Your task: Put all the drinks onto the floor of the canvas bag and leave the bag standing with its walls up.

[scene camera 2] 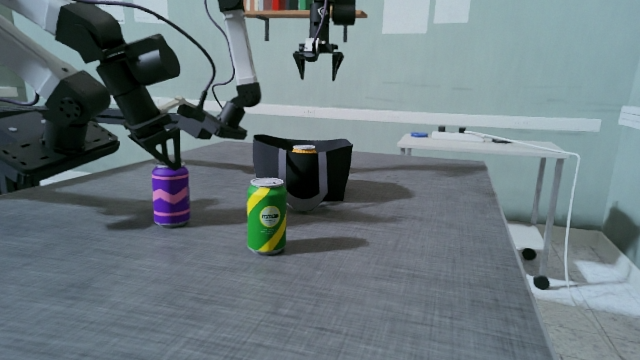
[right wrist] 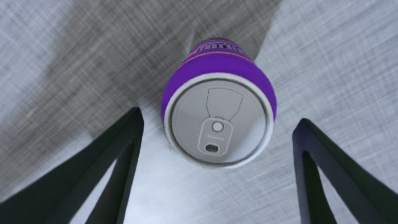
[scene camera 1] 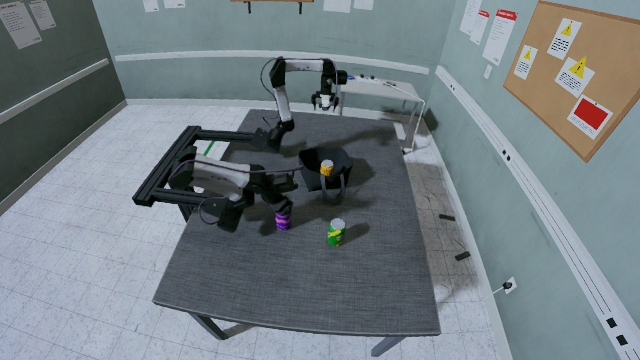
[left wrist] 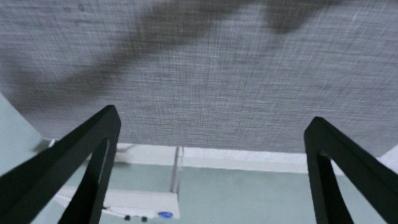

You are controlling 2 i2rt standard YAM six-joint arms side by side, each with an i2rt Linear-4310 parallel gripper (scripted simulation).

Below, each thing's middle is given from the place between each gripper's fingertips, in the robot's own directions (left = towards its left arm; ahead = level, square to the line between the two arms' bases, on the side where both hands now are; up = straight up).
Labels:
Now: the purple can (scene camera 2: pixel 171 199) 60 mm below my right hand (scene camera 2: pixel 171 165).
The purple can lies 560 mm to the right of my left hand, 230 mm below it and 50 mm behind it.

